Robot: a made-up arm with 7 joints.
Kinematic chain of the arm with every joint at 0, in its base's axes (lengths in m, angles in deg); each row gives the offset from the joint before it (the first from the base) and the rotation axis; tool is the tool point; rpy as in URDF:
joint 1: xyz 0 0 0.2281 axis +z
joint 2: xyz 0 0 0 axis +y
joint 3: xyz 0 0 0.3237 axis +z
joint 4: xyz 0.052 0 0 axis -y
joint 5: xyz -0.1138 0 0.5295 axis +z
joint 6: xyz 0 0 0 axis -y
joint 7: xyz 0.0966 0 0 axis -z
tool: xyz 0 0 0 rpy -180 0 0
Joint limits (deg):
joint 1: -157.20..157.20
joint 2: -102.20..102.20
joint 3: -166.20..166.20
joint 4: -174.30..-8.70
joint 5: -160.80..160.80
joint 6: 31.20..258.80
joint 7: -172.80..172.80
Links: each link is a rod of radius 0.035 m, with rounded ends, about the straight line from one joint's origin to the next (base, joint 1, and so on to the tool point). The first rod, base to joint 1, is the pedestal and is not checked.
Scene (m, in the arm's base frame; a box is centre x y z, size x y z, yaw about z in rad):
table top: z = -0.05
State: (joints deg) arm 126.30 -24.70 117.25 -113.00 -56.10 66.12 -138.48
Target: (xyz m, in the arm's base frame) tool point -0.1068 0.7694 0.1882
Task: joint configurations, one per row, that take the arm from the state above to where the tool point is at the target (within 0.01 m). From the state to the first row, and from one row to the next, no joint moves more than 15 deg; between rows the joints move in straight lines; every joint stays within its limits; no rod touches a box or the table.
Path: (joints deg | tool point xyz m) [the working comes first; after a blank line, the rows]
Joints at the target: 65.10 39.60 41.29 -93.10 -60.46 67.20 -138.48
Straight joint move there: clear.

1: 116.10 -13.98 104.59 -109.68 -56.83 66.30 -138.48 | -0.5057 -0.4493 0.3920
2: 105.90 -3.27 91.93 -106.37 -57.55 66.48 -138.48 | -0.6452 -0.1877 0.4671
3: 95.70 7.45 79.27 -103.05 -58.28 66.66 -138.48 | -0.6733 0.1258 0.4807
4: 85.50 18.17 66.61 -99.73 -59.00 66.84 -138.48 | -0.5770 0.4278 0.4314
5: 75.30 28.88 53.95 -96.42 -59.73 67.02 -138.48 | -0.3739 0.6568 0.3283
6: 65.10 39.60 41.29 -93.10 -60.46 67.20 -138.48 | -0.1068 0.7694 0.1882

